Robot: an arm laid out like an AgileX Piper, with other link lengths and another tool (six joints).
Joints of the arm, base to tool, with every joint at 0 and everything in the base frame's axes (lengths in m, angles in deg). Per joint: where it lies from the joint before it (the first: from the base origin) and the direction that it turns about. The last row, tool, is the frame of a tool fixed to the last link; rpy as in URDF.
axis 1: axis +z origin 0 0 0.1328
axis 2: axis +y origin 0 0 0
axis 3: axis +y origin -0.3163 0 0.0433
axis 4: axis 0.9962 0 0.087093 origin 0.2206 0 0.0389
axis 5: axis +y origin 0 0 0
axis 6: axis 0.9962 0 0.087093 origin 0.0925 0 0.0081
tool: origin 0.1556 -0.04 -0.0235 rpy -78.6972 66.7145 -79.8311
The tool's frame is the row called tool.
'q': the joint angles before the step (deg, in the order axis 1, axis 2, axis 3, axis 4, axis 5, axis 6). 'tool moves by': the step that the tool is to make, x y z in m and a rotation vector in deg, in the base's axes. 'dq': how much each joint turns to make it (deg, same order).
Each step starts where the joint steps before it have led.
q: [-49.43, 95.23, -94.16, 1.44, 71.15, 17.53]
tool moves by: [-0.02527, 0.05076, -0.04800, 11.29, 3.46, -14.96]
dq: [0.01, -1.19, 12.30, -0.01, -0.59, 15.66]
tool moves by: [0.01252, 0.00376, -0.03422, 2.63, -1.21, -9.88]
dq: [0.00, 2.61, 5.36, 0.70, -7.03, 9.74]
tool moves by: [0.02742, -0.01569, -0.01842, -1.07, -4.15, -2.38]
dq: [-0.01, 3.16, 0.55, 2.39, -7.30, 1.30]
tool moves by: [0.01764, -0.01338, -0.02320, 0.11, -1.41, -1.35]
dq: [0.00, 4.21, 0.00, 1.26, -5.10, 0.49]
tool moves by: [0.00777, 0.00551, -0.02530, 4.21, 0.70, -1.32]
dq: [0.00, 4.35, 0.00, 2.42, -0.72, 0.22]
